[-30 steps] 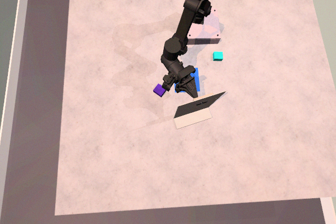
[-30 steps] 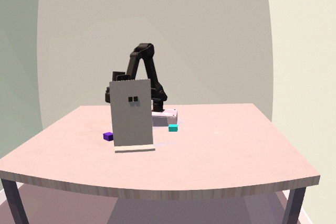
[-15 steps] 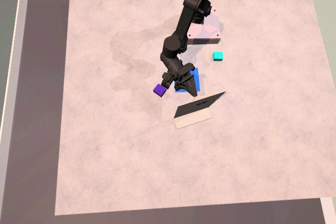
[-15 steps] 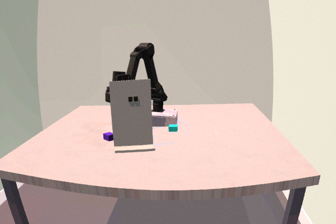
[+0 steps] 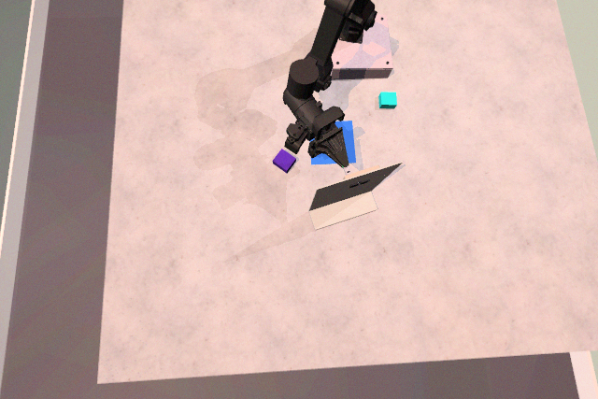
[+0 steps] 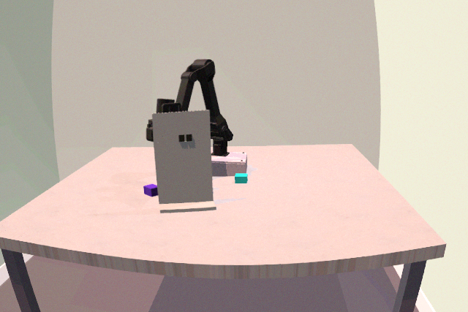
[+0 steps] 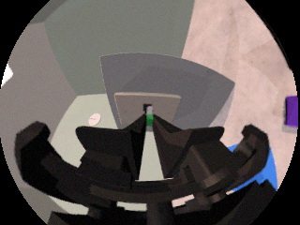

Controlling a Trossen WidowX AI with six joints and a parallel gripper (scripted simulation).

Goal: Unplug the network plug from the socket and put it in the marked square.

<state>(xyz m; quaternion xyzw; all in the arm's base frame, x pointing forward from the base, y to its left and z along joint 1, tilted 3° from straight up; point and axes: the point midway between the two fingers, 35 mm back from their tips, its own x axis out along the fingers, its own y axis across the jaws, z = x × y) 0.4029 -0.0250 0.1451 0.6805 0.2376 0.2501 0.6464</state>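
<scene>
Right now the blue marked square is 120 mm behind my gripper tip, 20 mm to the right of it and 210 mm below it. From my gripper tip the other things lie so: upright grey panel: 40 mm ahead, 30 mm to the left, 80 mm below; then purple cube: 50 mm behind, 140 mm to the right, 200 mm below; then green network plug: 10 mm ahead.
</scene>
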